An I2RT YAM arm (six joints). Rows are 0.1 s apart.
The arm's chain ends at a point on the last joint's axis. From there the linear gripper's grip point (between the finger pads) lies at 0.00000 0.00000 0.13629 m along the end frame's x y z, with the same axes.
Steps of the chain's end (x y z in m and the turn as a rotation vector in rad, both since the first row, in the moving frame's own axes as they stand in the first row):
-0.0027, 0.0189, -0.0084, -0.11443, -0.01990, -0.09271
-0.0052, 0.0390, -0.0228, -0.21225, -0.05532, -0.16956
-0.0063, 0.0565, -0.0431, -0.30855, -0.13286, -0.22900
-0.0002, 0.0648, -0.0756, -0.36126, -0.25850, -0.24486
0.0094, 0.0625, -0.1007, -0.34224, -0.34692, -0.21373
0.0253, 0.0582, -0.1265, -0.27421, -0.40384, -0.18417
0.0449, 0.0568, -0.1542, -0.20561, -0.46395, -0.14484
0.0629, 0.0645, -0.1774, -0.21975, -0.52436, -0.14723
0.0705, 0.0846, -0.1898, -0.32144, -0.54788, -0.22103
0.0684, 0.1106, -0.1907, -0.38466, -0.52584, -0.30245
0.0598, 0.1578, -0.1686, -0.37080, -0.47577, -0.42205
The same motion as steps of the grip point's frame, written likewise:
-0.0047, 0.0346, -0.0093, -0.11443, -0.01990, -0.09271
-0.0102, 0.0682, -0.0261, -0.21225, -0.05532, -0.16956
-0.0192, 0.0994, -0.0507, -0.30855, -0.13286, -0.22900
-0.0280, 0.1162, -0.0888, -0.36126, -0.25850, -0.24486
-0.0308, 0.1119, -0.1165, -0.34224, -0.34692, -0.21373
-0.0239, 0.0989, -0.1424, -0.27421, -0.40384, -0.18417
-0.0135, 0.0880, -0.1713, -0.20561, -0.46395, -0.14484
-0.0024, 0.0979, -0.1988, -0.21975, -0.52436, -0.14723
0.0060, 0.1331, -0.2163, -0.32144, -0.54788, -0.22103
0.0103, 0.1690, -0.2184, -0.38466, -0.52584, -0.30245
0.0108, 0.2170, -0.1923, -0.37080, -0.47577, -0.42205

